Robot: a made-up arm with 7 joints.
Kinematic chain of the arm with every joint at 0, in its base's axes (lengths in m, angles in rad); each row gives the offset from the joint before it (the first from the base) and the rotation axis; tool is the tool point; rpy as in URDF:
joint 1: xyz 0 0 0.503 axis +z
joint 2: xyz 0 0 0 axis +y
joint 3: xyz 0 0 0.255 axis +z
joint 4: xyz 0.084 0 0 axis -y
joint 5: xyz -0.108 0 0.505 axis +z
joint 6: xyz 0 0 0 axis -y
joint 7: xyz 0.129 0 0 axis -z
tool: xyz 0 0 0 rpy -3.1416 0 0
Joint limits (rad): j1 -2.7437..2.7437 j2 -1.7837..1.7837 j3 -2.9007..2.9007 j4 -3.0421..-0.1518 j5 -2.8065..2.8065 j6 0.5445..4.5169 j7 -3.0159..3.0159
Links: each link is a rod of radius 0.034 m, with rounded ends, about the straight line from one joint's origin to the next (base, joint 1, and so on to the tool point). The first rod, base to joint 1, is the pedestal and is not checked.
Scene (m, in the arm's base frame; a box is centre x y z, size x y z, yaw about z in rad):
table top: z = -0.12
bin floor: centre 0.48 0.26 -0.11 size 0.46 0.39 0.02 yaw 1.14
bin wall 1: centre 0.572 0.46 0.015 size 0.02 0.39 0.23 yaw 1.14
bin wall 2: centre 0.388 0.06 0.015 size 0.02 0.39 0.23 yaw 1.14
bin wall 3: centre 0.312 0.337 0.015 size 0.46 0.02 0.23 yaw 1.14
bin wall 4: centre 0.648 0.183 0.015 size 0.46 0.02 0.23 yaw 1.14
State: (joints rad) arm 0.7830 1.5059 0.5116 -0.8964 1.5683 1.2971 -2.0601
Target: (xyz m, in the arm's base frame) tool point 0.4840 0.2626 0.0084
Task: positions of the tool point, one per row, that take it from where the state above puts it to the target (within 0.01 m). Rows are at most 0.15 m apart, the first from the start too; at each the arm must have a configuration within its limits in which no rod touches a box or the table.
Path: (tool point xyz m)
1: 0.3797 0.6909 0.1616
2: 0.4276 0.6140 0.1894
3: 0.4708 0.5087 0.2164
4: 0.4934 0.3859 0.2456
5: 0.4840 0.2626 0.2757
6: 0.4998 0.2700 0.1923
7: 0.5003 0.2705 0.1020
8: 0.4840 0.2626 0.0084

